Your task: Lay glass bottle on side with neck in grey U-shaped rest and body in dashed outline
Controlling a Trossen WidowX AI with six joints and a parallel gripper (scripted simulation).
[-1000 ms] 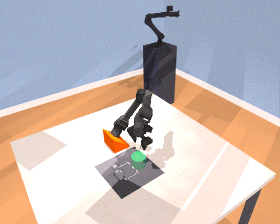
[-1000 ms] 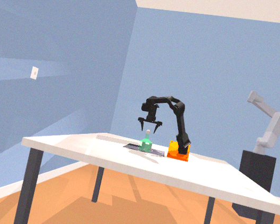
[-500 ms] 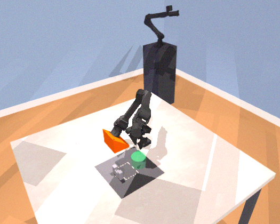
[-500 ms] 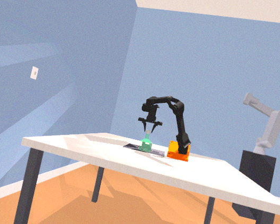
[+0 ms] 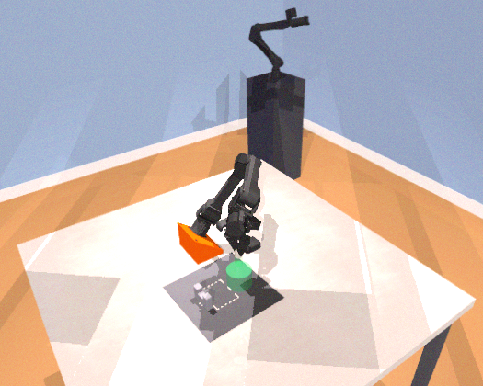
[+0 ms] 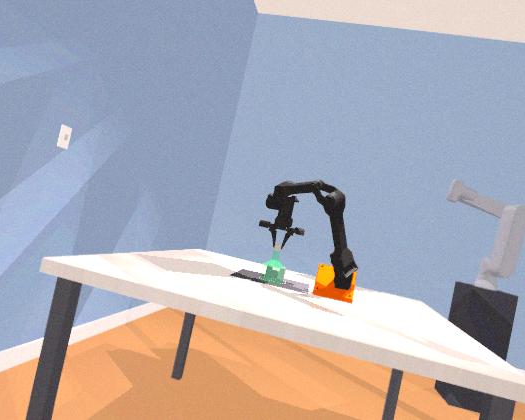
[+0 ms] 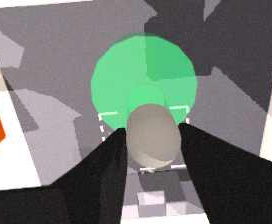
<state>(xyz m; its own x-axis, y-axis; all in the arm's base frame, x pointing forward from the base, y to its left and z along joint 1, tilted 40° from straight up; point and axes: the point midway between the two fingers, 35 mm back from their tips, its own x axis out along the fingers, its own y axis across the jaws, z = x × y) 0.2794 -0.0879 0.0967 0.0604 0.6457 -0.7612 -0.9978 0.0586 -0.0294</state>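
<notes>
The dark grey mat is 14 cm below my gripper tip and 8 cm to the right of it. The rest, counted from my gripper tip: green glass bottle 5 cm below.
</notes>
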